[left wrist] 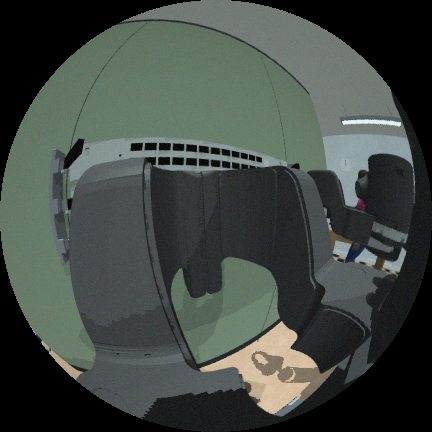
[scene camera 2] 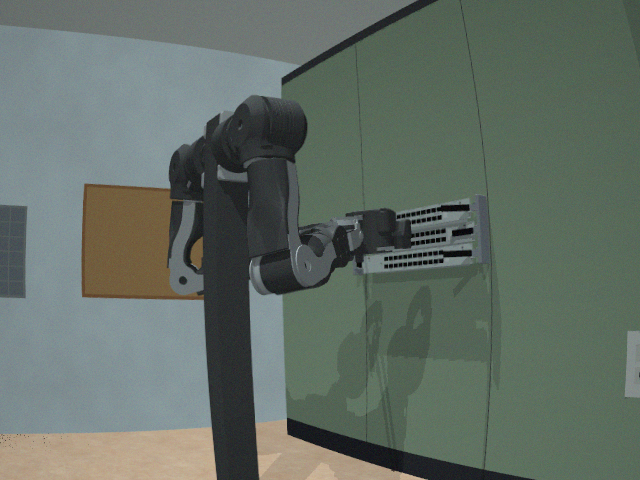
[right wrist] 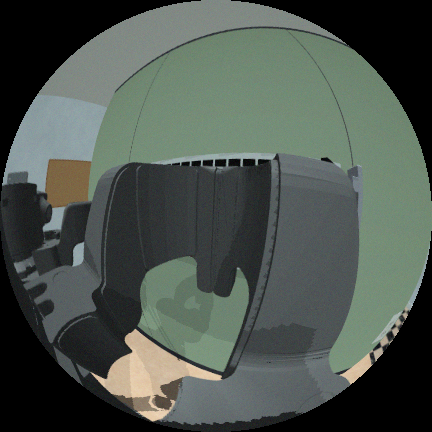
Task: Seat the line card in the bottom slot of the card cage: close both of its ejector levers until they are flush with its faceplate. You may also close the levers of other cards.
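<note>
The card cage (scene camera 2: 481, 229) (left wrist: 58, 210) (right wrist: 356, 181) is on the green wall. In the scene view the bottom line card (scene camera 2: 374, 263) shows below my right gripper; its right ejector lever (scene camera 2: 457, 253) lies along the faceplate, but whether it is fully flush is unclear. A dark piece shows at its left end, too small to read. The middle card's right lever (scene camera 2: 462, 232) and the top card's right lever (scene camera 2: 454, 207) also show. My right gripper (scene camera 2: 404, 234) (right wrist: 215, 292) is shut and empty before the cards. My left gripper (left wrist: 204, 294) is shut and empty, mostly hidden in the scene view.
The top card (left wrist: 107, 150) spans behind both grippers in the wrist views, which hide the lower cards. The robot's dark pedestal (scene camera 2: 230, 335) stands left of the cage in the scene view. A cork board (scene camera 2: 129, 242) (right wrist: 70, 182) hangs on the blue wall.
</note>
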